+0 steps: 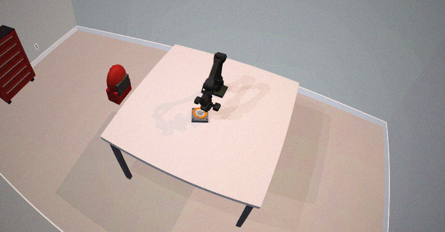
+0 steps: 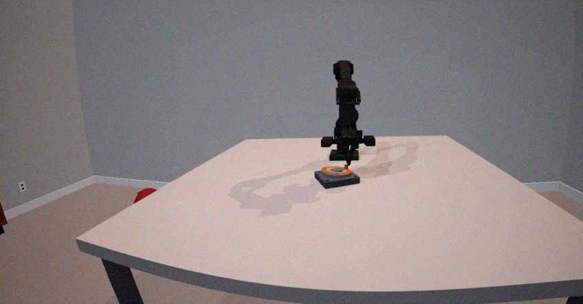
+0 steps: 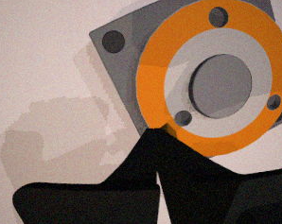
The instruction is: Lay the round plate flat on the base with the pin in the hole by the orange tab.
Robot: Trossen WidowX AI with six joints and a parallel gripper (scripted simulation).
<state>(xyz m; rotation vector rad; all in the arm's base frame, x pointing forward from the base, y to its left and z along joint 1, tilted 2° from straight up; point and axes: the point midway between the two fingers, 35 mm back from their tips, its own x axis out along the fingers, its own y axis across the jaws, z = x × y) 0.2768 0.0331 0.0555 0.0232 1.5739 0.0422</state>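
Right now the square base is 4 cm to the right of my gripper tip, 3 cm ahead of it and 2 cm below it.
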